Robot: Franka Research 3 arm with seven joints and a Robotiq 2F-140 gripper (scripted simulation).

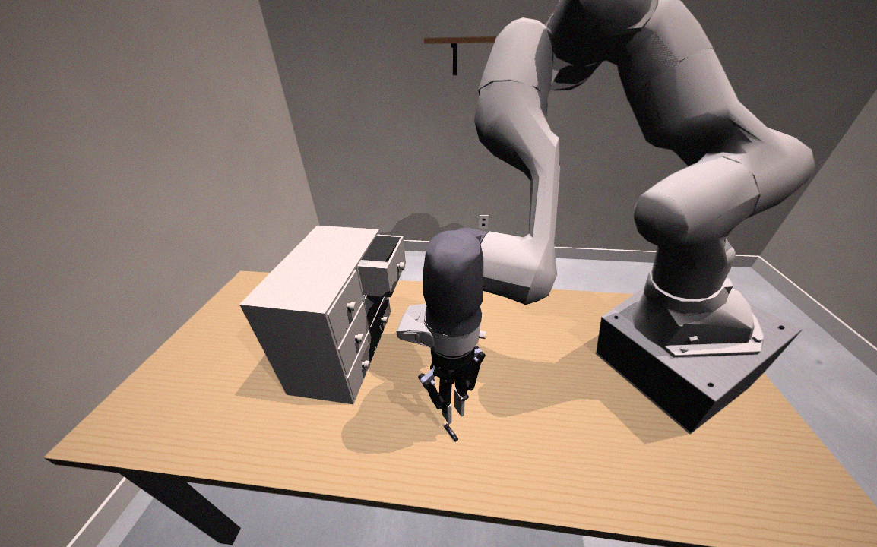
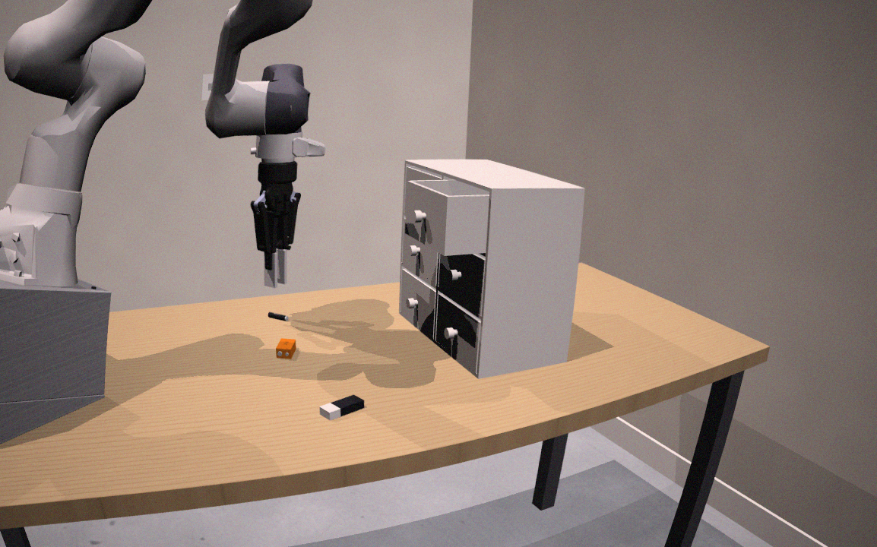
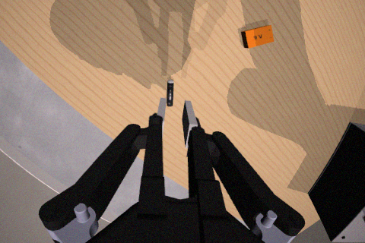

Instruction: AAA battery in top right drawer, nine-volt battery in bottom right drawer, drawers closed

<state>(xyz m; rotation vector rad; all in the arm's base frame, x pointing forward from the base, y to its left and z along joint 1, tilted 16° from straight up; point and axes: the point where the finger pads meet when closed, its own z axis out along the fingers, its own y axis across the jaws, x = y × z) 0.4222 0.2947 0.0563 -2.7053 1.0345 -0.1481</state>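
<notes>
The AAA battery lies 10 cm below my hand. From my hand the other things lie so: orange nine-volt battery: 18 cm to the right, 10 cm below.
</notes>
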